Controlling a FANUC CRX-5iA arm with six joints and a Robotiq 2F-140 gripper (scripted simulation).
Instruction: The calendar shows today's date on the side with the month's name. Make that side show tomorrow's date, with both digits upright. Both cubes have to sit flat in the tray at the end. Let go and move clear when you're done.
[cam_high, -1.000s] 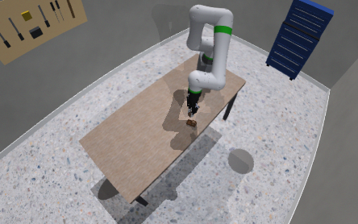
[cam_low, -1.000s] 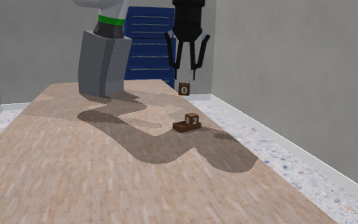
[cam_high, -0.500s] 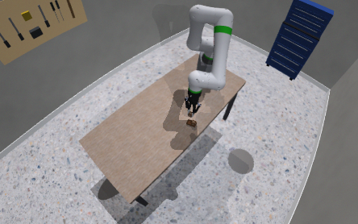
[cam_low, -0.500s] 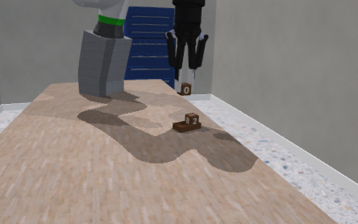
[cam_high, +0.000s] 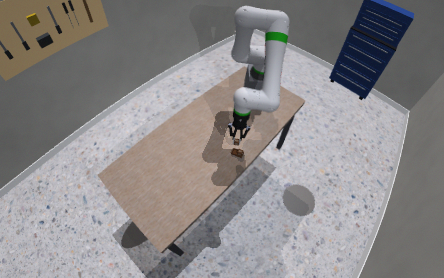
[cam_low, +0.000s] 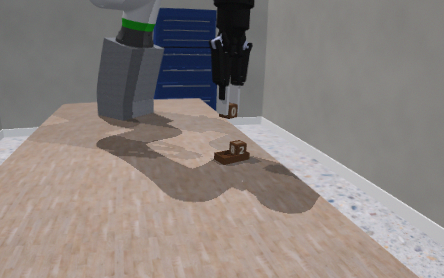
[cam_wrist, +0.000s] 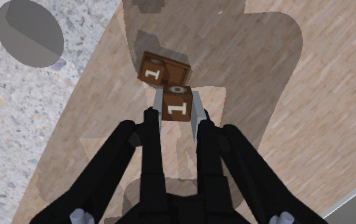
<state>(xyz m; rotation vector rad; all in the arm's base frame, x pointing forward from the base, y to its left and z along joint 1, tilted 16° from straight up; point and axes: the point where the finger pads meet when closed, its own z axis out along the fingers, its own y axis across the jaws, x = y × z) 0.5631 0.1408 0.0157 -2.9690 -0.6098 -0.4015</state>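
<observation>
Right now the brown calendar tray is 20 mm to the left of my hand and 140 mm below it.
</observation>
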